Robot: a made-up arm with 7 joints. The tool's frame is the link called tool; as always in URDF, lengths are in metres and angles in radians.
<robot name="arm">
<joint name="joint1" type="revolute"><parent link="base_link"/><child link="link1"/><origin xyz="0 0 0.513" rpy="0 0 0"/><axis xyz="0 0 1"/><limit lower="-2.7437" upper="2.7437"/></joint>
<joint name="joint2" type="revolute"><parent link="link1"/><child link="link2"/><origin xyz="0 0 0" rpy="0 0 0"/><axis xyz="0 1 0"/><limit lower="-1.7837" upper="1.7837"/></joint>
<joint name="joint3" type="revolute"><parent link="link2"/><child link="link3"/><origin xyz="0 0 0.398" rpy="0 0 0"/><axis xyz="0 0 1"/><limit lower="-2.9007" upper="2.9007"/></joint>
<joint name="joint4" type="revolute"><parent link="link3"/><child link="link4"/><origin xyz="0.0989 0 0" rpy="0 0 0"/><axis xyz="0 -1 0"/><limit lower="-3.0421" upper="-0.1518"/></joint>
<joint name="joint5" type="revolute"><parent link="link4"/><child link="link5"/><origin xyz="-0.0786 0 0.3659" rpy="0 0 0"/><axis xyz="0 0 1"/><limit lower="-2.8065" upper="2.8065"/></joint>
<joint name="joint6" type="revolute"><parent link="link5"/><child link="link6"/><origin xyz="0 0 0" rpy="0 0 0"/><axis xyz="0 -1 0"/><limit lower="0.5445" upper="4.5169"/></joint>
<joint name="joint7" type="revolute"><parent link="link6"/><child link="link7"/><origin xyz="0.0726 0 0" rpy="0 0 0"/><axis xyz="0 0 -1"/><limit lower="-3.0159" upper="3.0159"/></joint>
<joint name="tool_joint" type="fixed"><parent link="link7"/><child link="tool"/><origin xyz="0 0 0" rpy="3.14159 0 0"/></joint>
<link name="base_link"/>
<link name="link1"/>
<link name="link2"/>
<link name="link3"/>
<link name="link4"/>
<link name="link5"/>
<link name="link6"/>
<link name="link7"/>
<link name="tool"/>
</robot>
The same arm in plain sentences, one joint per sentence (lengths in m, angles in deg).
The arm has seven revolute joints in a row. What follows holds with every joint at zero, and every direction is one of the base frame's. The first joint lies 0.513 m along +z from the base frame's origin and turns about +z, from -157.2 to 157.2 deg. The second joint lies at the same point as the first joint and turns about +y, from -102.2 to 102.2 deg. The third joint lies 0.398 m along +z from the second joint and turns about +z, from -166.2 to 166.2 deg. The fourth joint lies 0.0989 m along +x from the third joint and turns about -y, from -174.3 to -8.7 deg. The fifth joint lies 0.0786 m along -x and 0.3659 m along +z from the fourth joint and turns about +z, from -160.8 to 160.8 deg. The sixth joint lies at the same point as the fifth joint and turns about -y, from 31.2 to 258.8 deg. The seventh joint lies 0.0726 m along +x from the sixth joint and turns about -z, from -172.8 to 172.8 deg. The tool frame, which is the frame that the pose is given for, lies at the same point as the seventh joint; its axes are the base frame's turned by roll 180, pitch 0 and yaw 0 deg (as in URDF: about the fixed x, then y, then z).
